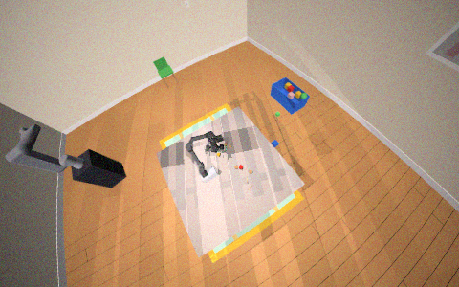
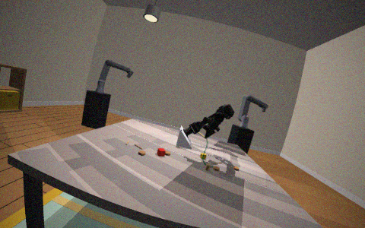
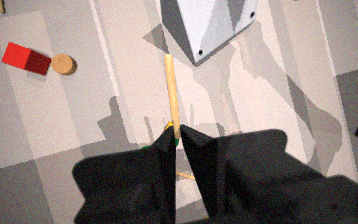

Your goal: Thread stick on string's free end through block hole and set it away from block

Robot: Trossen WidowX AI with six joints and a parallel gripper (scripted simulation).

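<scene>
The yellow wooden block lies 12 cm below my gripper tip, 2 cm to the left of it and 2 cm ahead of it. Round my gripper tip: short wooden cylinder (19 cm ahead, 12 cm below, 1 cm to the left); then thin wooden stick (1 cm to the right, 1 cm behind, 1 cm above); then round wooden button (17 cm ahead, 13 cm below, 7 cm to the left).
</scene>
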